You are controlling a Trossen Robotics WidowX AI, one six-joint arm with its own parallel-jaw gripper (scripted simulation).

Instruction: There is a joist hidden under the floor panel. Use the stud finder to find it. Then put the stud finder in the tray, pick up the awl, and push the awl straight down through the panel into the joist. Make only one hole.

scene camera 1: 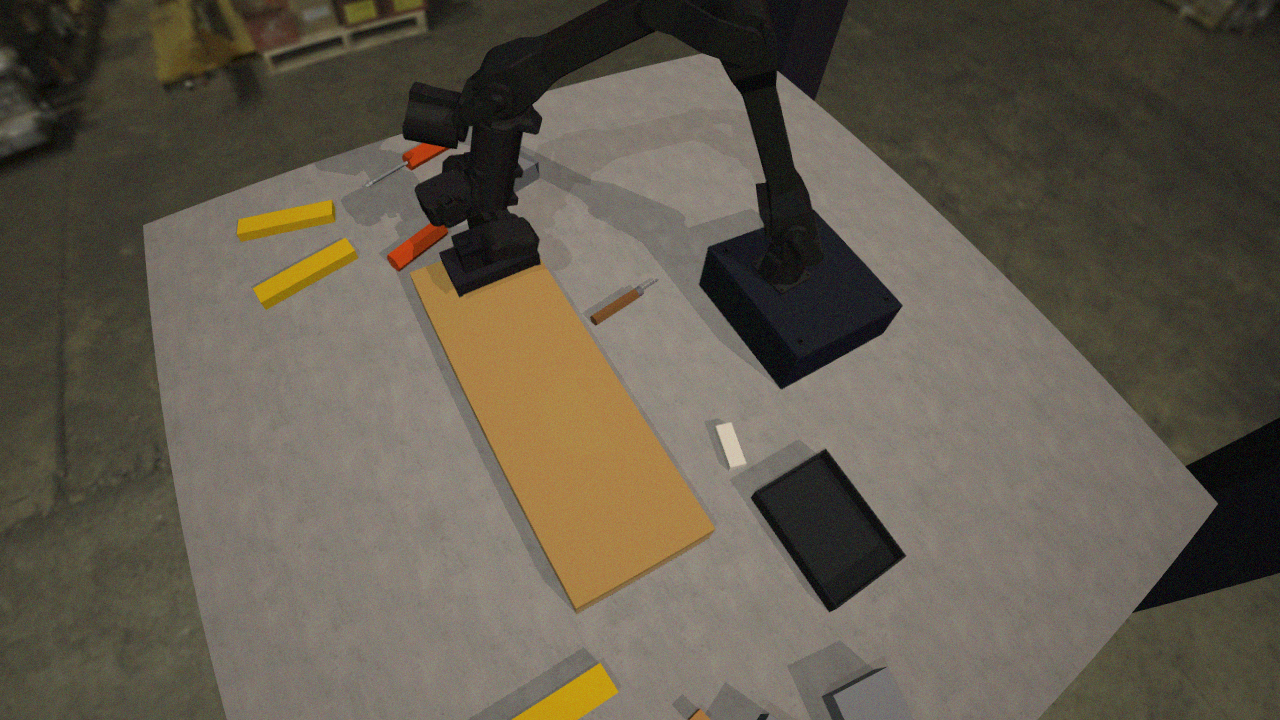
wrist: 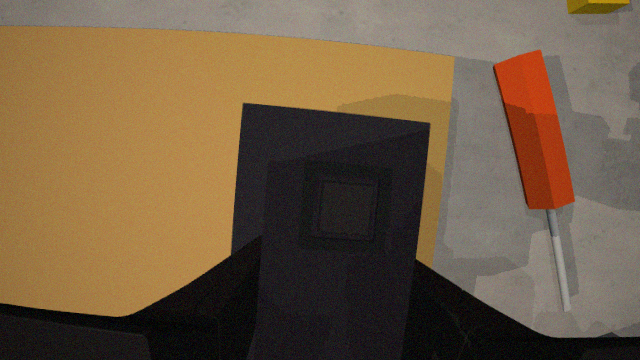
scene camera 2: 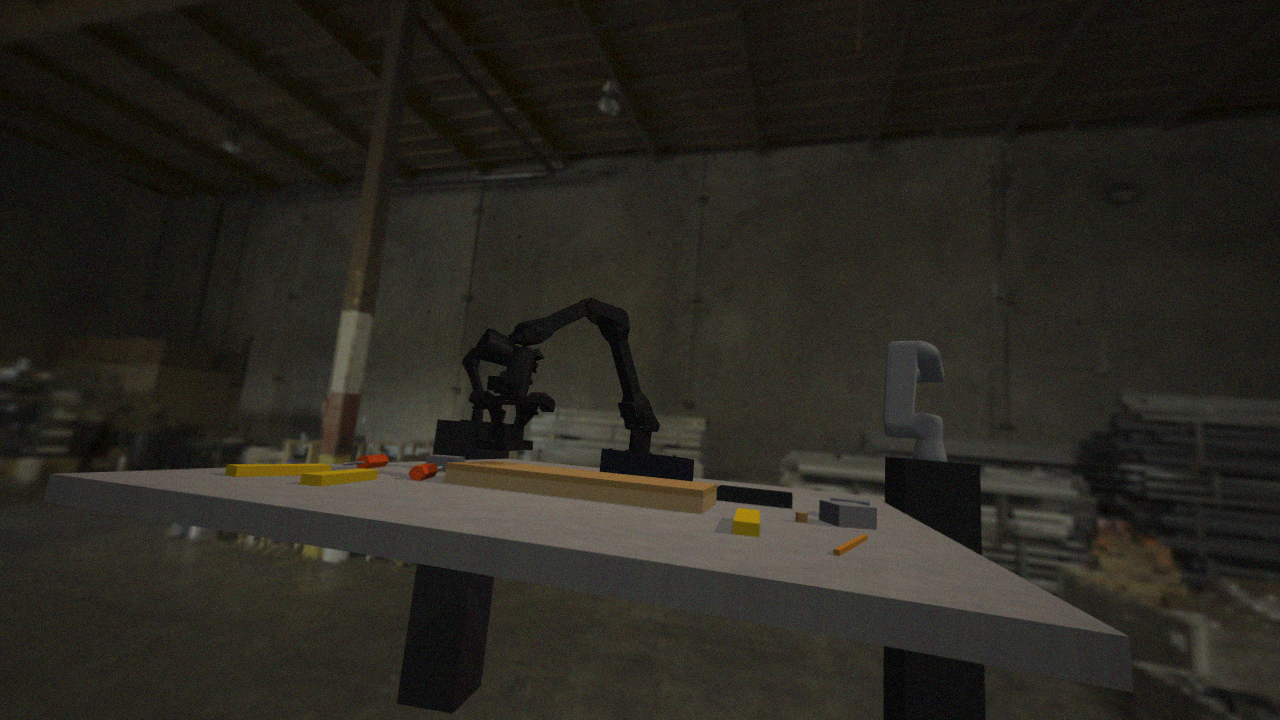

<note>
In view: my gripper (scene camera 1: 481,253), a stud finder (scene camera 1: 464,265), a white block (scene camera 1: 725,434) and an orange-handled screwdriver (scene camera 1: 414,247).
The stud finder shows as well in the wrist view (wrist: 315,288) and in scene camera 2 (scene camera 2: 499,439). My gripper also shows in the wrist view (wrist: 326,252) and in scene camera 2 (scene camera 2: 503,438). The wrist view does not show the white block: it is out of frame.
</note>
